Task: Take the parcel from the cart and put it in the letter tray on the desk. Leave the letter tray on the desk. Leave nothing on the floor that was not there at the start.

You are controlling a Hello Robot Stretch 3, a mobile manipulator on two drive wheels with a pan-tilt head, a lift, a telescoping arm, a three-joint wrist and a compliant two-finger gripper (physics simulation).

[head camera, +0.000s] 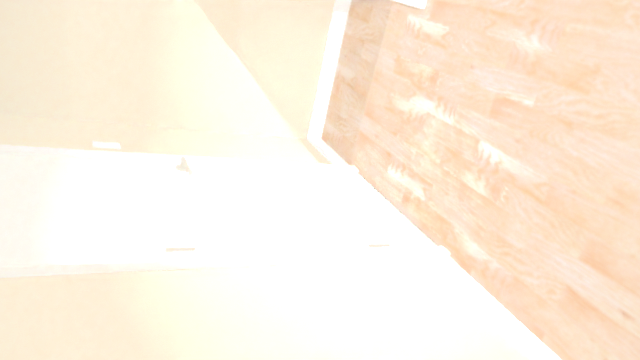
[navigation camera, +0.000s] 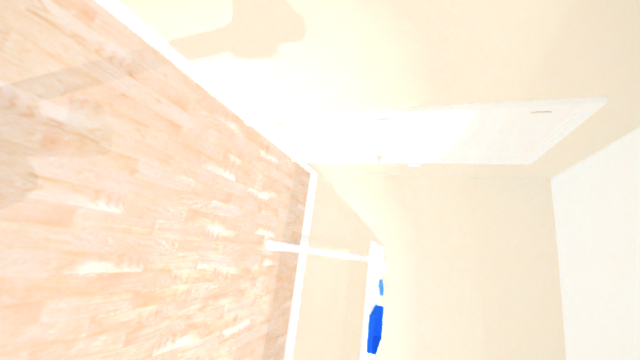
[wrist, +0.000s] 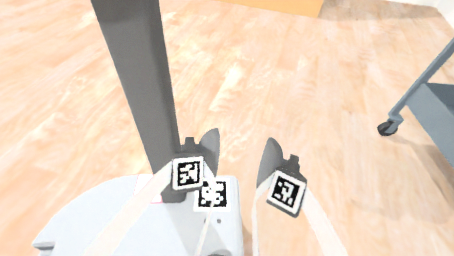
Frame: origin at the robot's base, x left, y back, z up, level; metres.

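Where they show: gripper, fingertip midpoint: [wrist: 240, 150].
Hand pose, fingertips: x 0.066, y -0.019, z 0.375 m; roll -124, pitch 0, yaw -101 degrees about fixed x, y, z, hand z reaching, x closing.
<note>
After its pixels a point has its place.
My gripper [wrist: 240, 150] {z 0.375, x 0.066, y -0.019 m} is open and empty in the wrist view, its fingertips apart above the floor and beside the robot's base. Part of the grey-blue cart [wrist: 434, 112] {z 0.175, x 0.336, y -0.525 m} shows at the right edge of the wrist view, with one black caster, away from the fingers. The parcel does not show in any view. In the navigation camera, part of the white desk [navigation camera: 376, 250] {z 0.950, x -2.135, y 0.643 m} shows at the lower middle. The blue letter tray [navigation camera: 375, 330] {z 0.963, x -2.141, y 1.356 m} stands on it, seen from the side; its inside is hidden. The gripper does not show in the head or navigation camera.
A smaller light-blue thing [navigation camera: 381, 287] {z 0.974, x -2.376, y 1.073 m} is on the desk near the tray. A white door [head camera: 225, 210] {z 0.818, x -1.962, y -0.282 m} [navigation camera: 425, 137] {z 1.299, x -1.977, y -0.277 m} is in the wall. The robot's dark mast [wrist: 135, 75] {z 0.409, x 0.116, y 0.069 m} and pale base [wrist: 150, 225] {z 0.160, x 0.079, y 0.096 m} are left of the fingers. An orange-brown piece [wrist: 285, 5] {z 0.039, x 1.375, y -0.410 m} shows at the wrist view's top.
</note>
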